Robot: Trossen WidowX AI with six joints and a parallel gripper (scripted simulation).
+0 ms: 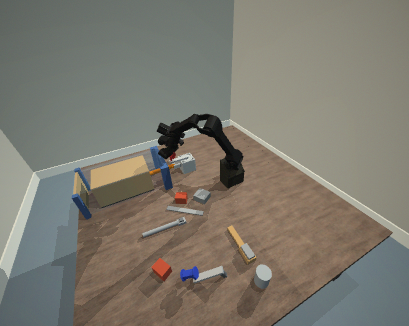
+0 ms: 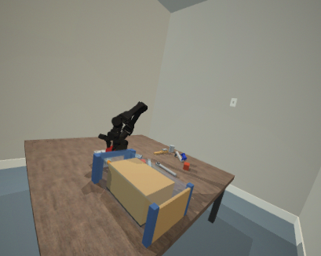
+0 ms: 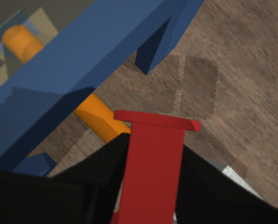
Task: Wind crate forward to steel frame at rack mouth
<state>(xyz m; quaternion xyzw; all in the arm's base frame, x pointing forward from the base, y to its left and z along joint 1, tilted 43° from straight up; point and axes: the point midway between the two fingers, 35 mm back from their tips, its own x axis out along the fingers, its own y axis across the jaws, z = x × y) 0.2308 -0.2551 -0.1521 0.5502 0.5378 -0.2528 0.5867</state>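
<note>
Right now my gripper tip is 4 cm past the red-gripped winch handle, 2 cm to the right of it and 3 cm above it. Also, from my gripper tip: blue frame: 5 cm ahead, 3 cm below; then red handle knob: 1 cm behind, 1 cm to the left; then grey winch: 12 cm behind, 2 cm to the left, 10 cm below.
</note>
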